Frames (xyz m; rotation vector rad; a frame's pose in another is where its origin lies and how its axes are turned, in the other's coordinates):
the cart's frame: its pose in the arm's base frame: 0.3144 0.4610 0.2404 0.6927 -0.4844 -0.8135
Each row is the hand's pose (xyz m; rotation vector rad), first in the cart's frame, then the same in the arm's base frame.
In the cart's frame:
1: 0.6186 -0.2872 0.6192 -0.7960 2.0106 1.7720
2: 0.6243 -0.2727 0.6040 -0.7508 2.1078 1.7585
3: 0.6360 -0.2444 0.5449 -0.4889 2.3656 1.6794
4: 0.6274 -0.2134 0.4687 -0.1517 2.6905 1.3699
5: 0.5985 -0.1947 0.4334 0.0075 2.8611 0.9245
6: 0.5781 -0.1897 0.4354 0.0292 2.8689 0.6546
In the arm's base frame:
1: 0.1543 -0.3966 0.5362 -0.1099 1.0376 1.4193
2: 0.1745 -0.3883 0.5370 -0.0639 1.1009 1.4597
3: 0.2327 -0.3618 0.5186 0.1716 1.2405 1.5668
4: 0.2908 -0.3117 0.4878 0.5341 1.4831 1.5703
5: 0.3049 -0.2667 0.4735 0.8092 1.7132 1.3737
6: 0.2938 -0.2489 0.4758 0.9228 1.8056 1.1854

